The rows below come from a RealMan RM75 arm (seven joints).
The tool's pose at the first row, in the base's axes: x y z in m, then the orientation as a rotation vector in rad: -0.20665 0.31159 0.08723 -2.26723 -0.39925 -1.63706
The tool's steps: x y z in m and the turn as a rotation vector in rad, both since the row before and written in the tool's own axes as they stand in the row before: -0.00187 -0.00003 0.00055 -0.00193 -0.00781 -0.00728; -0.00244 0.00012 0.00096 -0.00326 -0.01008 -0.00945; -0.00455 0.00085 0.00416 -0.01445 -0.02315 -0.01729; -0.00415 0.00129 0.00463 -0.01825 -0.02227 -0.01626; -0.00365 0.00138 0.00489 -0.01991 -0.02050 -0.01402; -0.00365 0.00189 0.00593 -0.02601 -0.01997 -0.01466; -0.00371 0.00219 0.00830 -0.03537 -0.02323 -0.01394; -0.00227 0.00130 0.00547 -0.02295 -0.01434 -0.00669; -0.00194 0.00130 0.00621 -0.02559 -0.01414 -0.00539; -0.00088 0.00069 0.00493 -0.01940 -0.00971 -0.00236; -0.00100 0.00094 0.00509 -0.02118 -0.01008 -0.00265; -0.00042 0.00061 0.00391 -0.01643 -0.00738 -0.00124
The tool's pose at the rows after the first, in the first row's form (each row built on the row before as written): -0.20676 0.31177 0.08529 -2.27687 -0.40845 -1.63329; -0.20664 0.31193 0.08267 -2.28984 -0.41987 -1.62880; -0.20415 0.31255 0.07700 -2.32396 -0.43584 -1.62005; -0.20103 0.31280 0.07148 -2.35988 -0.44775 -1.61355; -0.19755 0.31293 0.06628 -2.39510 -0.45539 -1.60859; -0.19304 0.31277 0.06065 -2.43443 -0.45949 -1.60776; -0.18647 0.31283 0.05399 -2.48354 -0.45654 -1.60814; -0.18218 0.31277 0.04971 -2.51442 -0.45127 -1.60804; -0.17715 0.31280 0.04538 -2.54685 -0.44224 -1.60911; -0.17302 0.31313 0.04248 -2.57021 -0.43282 -1.61038; -0.16874 0.31312 0.03940 -2.59526 -0.42242 -1.61226; -0.16535 0.31320 0.03732 -2.61413 -0.41308 -1.61390
